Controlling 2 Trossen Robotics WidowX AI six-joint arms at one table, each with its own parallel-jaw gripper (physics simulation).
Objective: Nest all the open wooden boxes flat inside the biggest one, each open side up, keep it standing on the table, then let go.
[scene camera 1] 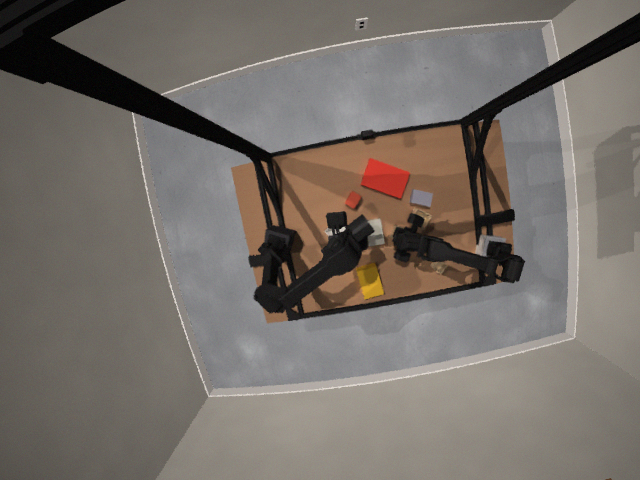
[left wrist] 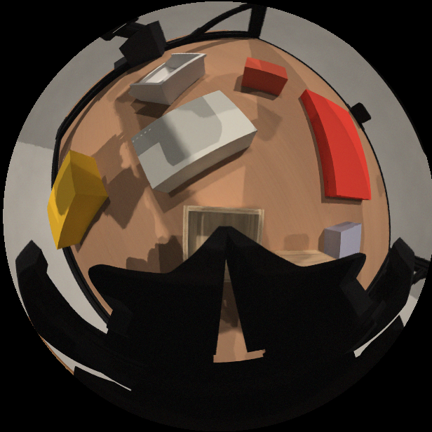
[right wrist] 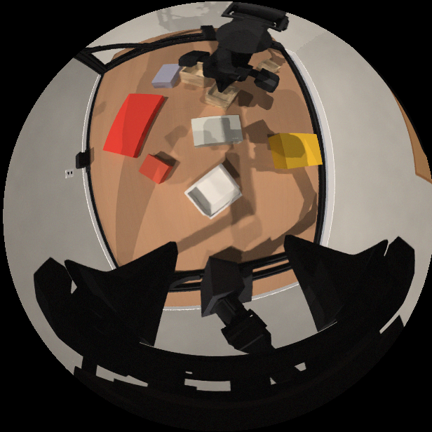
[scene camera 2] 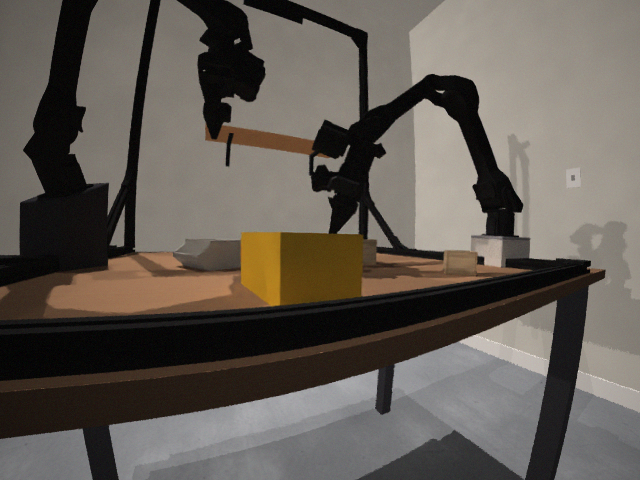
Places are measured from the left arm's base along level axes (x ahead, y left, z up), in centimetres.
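Pixels of known places: right gripper, fingertip midpoint: (scene camera 2: 213, 129); left arm's base, origin of the base link: (scene camera 1: 494, 248) (scene camera 2: 499, 236); right arm's base, origin of the base link: (scene camera 1: 276, 242) (scene camera 2: 66, 191).
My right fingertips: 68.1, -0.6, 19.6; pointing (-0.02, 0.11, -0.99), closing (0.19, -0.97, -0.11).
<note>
For each thing: its top centre in the pictures, then the offset to it from my right fingertips, as dx, dy, dz.
- larger-looking box, middle of its top: (scene camera 2: 361, 239) (scene camera 1: 421, 219) -33.4, -8.5, -21.1
- small box, middle of its top: (scene camera 2: 459, 251) (scene camera 1: 440, 266) -45.5, +11.3, -22.7
- yellow block, middle of its top: (scene camera 2: 294, 233) (scene camera 1: 370, 283) -15.2, +20.5, -20.3
- red slab, middle of its top: (scene camera 1: 385, 178) -17.2, -23.9, -24.2
- small red block, middle of its top: (scene camera 1: 353, 200) -4.4, -13.7, -22.3
- lavender block, middle of its top: (scene camera 1: 422, 198) -33.4, -17.3, -23.2
Three open wooden boxes stand apart, open side up. The middle box (right wrist: 230, 102) (left wrist: 200, 225) is beneath the left fingertips. A larger-looking box (right wrist: 192, 76) (scene camera 1: 424, 215) stands beside it near the lavender block; a strip of this box also shows in the left wrist view (left wrist: 300, 257). A small box (right wrist: 270, 65) (scene camera 1: 439, 267) (scene camera 2: 460, 262) stands apart on the arm's other side. My left gripper (left wrist: 224, 232) (scene camera 2: 334, 230) (right wrist: 220, 91) is shut and empty, low over the middle box; contact is unclear. My right gripper (right wrist: 231, 245) (scene camera 2: 221, 147) is open and empty, high above the table.
A grey block (right wrist: 217, 131) (left wrist: 195, 137) and a white open tray (right wrist: 214, 192) (left wrist: 172, 80) lie left of the middle box in scene camera 1. A yellow block (scene camera 1: 370, 281) (scene camera 2: 320, 268), red slab (scene camera 1: 385, 178), small red block (scene camera 1: 353, 199) and lavender block (scene camera 1: 421, 198) stand around them.
</note>
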